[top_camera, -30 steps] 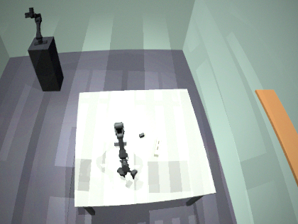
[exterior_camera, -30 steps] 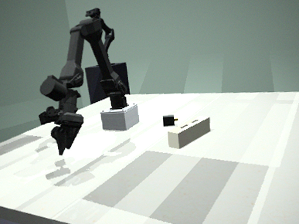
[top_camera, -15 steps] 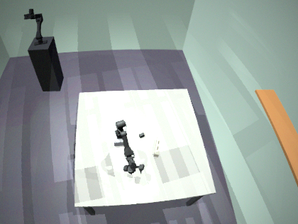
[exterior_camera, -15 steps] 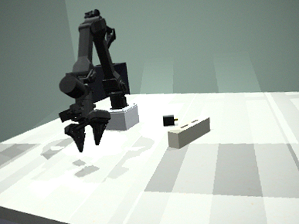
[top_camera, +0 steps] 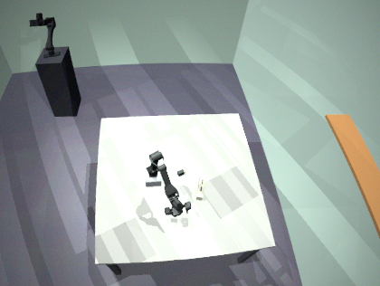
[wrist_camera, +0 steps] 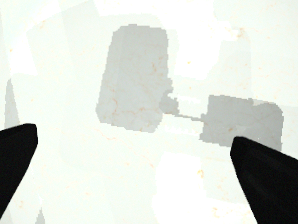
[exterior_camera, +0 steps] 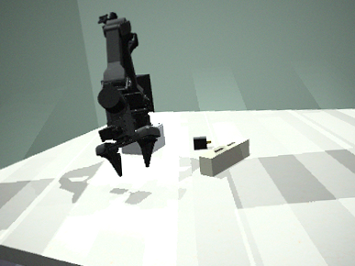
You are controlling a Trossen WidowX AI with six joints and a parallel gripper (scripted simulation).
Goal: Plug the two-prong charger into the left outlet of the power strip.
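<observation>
The two-prong charger lies 380 mm to the left of my gripper tip, 30 mm below it and 30 mm ahead of it.
</observation>
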